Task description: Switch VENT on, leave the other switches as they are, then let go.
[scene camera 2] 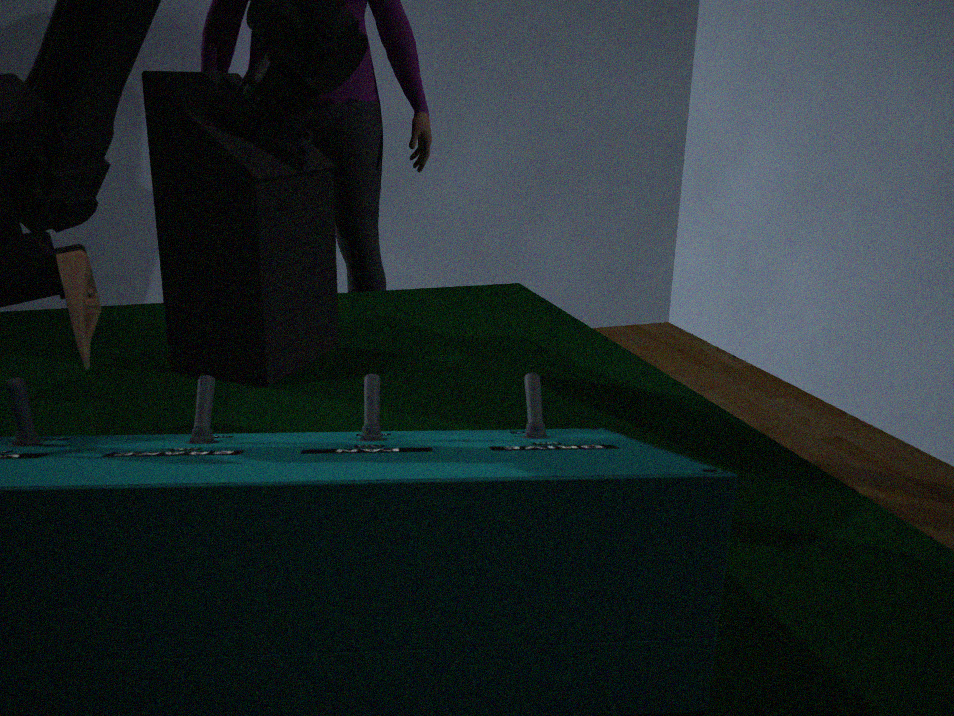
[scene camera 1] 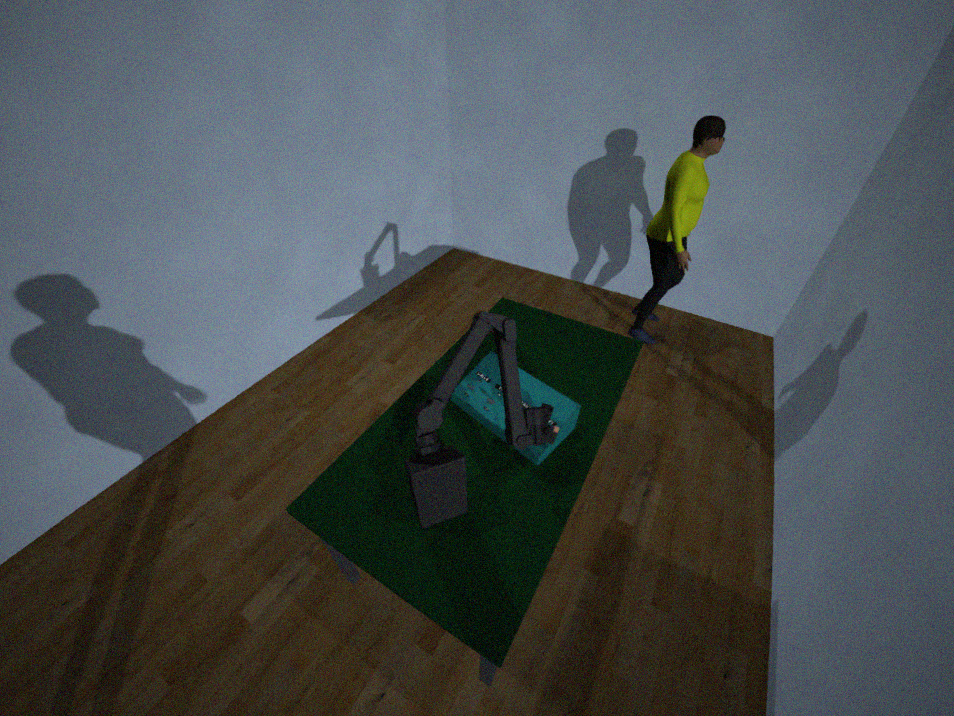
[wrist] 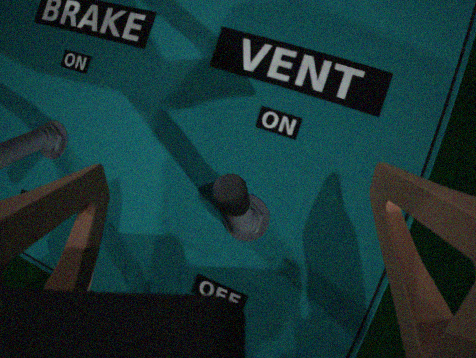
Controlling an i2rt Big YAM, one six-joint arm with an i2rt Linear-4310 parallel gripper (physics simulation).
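Frame: origin at the arm's base, x right, y ahead, z up, level; millimetres.
Where they show: gripper, fingertip midpoint: (scene camera 2: 9,384) (wrist: 239,178); arm's base, origin of the base link: (scene camera 2: 258,129) (scene camera 1: 430,457).
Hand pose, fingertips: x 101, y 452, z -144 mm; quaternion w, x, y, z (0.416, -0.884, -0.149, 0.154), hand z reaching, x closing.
Observation:
Each offset is from my fingertips to the centre of the thing. Level surfaces: height alone.
The teal switch panel {dz -73, dx -182, dy +60 mm} (scene camera 1: 568,408) (scene camera 2: 385,585) (wrist: 425,50) stands on the green mat. The VENT lever {dz -21, dx -2, dy -7 mm} (scene camera 2: 23,412) (wrist: 231,195) looks tipped toward its ON label; the wrist view is steep and foreshortens it. The BRAKE lever {dz -25, dx -122, dy -21 mm} (scene camera 2: 202,408) (wrist: 30,145) leans the other way, toward OFF. The other levers show in scene camera 2, upright or leaning away from that camera. My gripper (scene camera 1: 553,431) (wrist: 239,178) is wide open above the panel's right end. In the wrist view its fingers stand on either side of the VENT lever, apart from it, with nothing between them.
The green mat {dz -131 mm} (scene camera 1: 477,554) lies under the arm base (scene camera 1: 439,493) and panel. The arm hides part of the panel in scene camera 1. A person in yellow (scene camera 1: 681,200) stands beyond the mat; one in purple (scene camera 2: 400,69) stands behind the arm base.

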